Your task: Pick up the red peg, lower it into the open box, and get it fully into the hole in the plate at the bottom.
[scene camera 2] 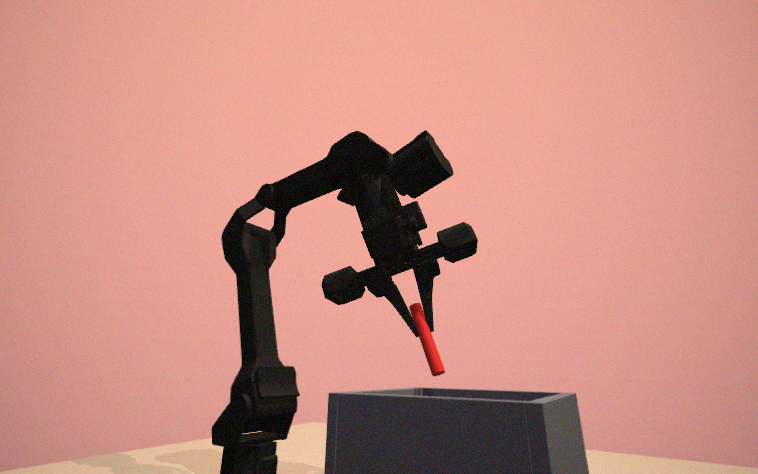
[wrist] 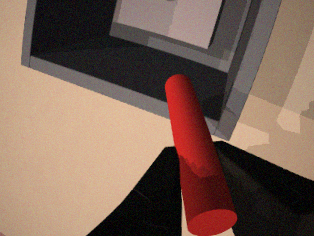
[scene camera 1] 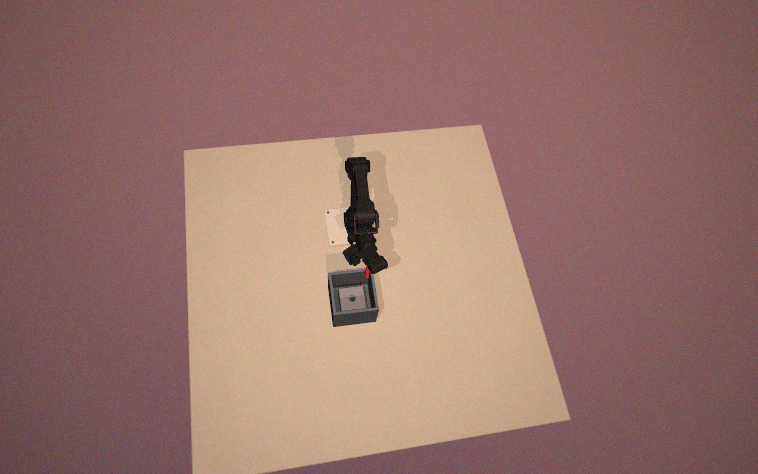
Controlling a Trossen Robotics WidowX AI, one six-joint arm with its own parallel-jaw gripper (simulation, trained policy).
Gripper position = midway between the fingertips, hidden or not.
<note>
In view: the gripper (scene camera 2: 425,334), a dark grey box (scene camera 1: 353,278) and a red peg (scene camera 2: 428,344).
The dark grey box is seen too in the wrist view (wrist: 132,65). The gripper also shows in the wrist view (wrist: 193,155).
</note>
